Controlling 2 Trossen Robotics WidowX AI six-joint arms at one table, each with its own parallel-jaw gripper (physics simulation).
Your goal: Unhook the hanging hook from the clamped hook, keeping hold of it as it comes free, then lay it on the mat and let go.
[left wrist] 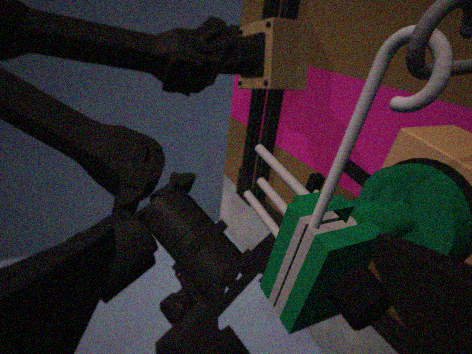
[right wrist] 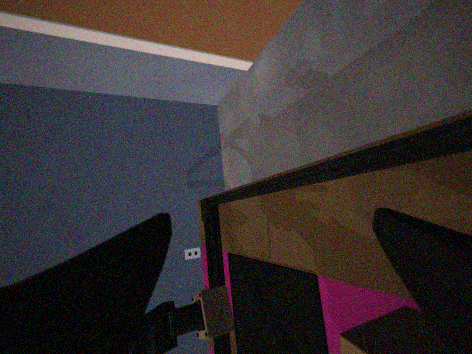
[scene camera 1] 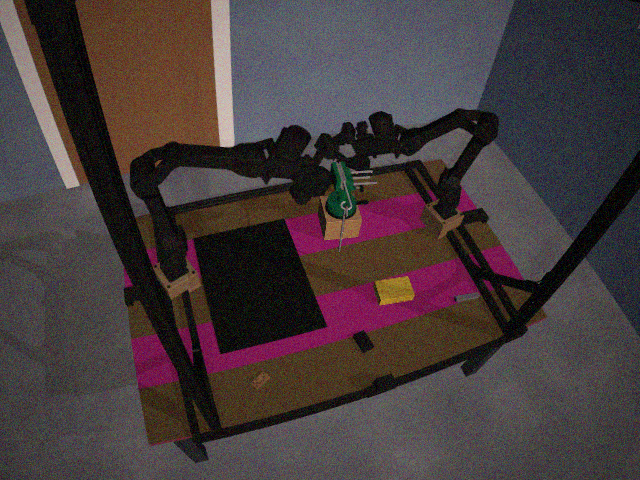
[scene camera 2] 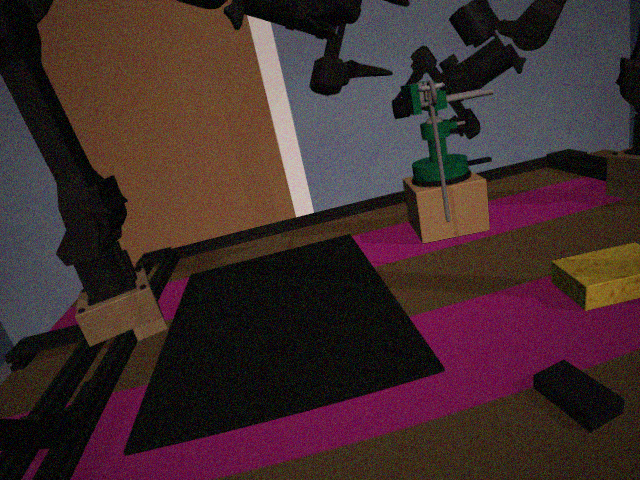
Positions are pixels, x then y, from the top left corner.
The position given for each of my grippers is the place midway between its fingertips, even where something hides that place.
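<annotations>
There is a small black block (scene camera 2: 588, 402) that sits on the table. My left gripper (scene camera 2: 399, 39) is open and holds nothing. My right gripper (scene camera 2: 409, 119) is open, and my right gripper holds nothing.
</annotations>
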